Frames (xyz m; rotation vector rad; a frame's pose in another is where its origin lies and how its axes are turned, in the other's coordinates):
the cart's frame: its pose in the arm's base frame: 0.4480 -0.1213 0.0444 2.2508 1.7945 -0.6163
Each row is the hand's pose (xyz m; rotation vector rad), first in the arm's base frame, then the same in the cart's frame.
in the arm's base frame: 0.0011 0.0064 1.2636 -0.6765 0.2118 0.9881
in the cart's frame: -0.4991 -0.5871 -1.0529 2.6825 0.5630 0.1446
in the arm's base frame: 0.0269 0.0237 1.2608 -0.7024 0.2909 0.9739
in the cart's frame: -0.4781 -0.5662 -1.0625 2.7038 0.5708 0.2500
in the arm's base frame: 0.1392 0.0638 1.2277 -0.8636 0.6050 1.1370
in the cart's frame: -0.4083 -0.4643 -1.0712 2.7034 0.2760 0.6965
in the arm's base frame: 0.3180 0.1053 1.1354 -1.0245 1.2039 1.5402
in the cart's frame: -0.2997 -0.2926 -1.0407 2.5434 -0.4790 1.3751
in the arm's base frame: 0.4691 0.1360 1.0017 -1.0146 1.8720 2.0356
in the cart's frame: -0.1875 -0.1407 -0.9634 2.0504 -1.4196 1.8748
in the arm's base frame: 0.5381 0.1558 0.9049 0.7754 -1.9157 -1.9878
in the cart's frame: -0.1155 -0.0691 -0.8985 -1.4604 1.8828 -1.9189
